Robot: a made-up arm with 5 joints.
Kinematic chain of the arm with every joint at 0, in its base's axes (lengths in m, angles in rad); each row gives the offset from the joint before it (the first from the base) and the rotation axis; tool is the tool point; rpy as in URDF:
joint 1: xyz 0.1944 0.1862 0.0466 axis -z
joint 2: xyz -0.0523 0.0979 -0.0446 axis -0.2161 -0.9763 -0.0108
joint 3: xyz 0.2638 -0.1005 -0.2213 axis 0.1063 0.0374 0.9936
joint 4: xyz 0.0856 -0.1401 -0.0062 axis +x
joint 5: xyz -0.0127 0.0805 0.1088 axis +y
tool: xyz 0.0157 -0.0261 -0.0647 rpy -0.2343 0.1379 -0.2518
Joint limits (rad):
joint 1: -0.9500..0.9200
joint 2: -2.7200..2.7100
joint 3: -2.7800..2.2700
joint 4: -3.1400..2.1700
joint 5: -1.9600..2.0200
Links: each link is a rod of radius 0.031 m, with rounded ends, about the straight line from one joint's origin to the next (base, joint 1, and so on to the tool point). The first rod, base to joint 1, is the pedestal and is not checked.
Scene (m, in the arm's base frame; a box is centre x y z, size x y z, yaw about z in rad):
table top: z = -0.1
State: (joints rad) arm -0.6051 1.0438 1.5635 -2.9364 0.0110
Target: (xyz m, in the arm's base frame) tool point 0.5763 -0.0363 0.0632
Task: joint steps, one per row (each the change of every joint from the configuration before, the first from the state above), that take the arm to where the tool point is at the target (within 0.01 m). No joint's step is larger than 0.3 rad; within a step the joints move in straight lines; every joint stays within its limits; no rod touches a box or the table.
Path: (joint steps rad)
1: 0.2632 -0.0439 0.0457 0.1118 0.0371
2: 0.2631 -0.0438 0.0457 0.1118 0.0372
3: 0.2632 -0.0439 0.0458 0.1118 0.0371
4: 0.2632 -0.0438 0.0457 0.1118 0.0372
5: 0.2632 -0.0439 0.0457 0.1118 0.0371

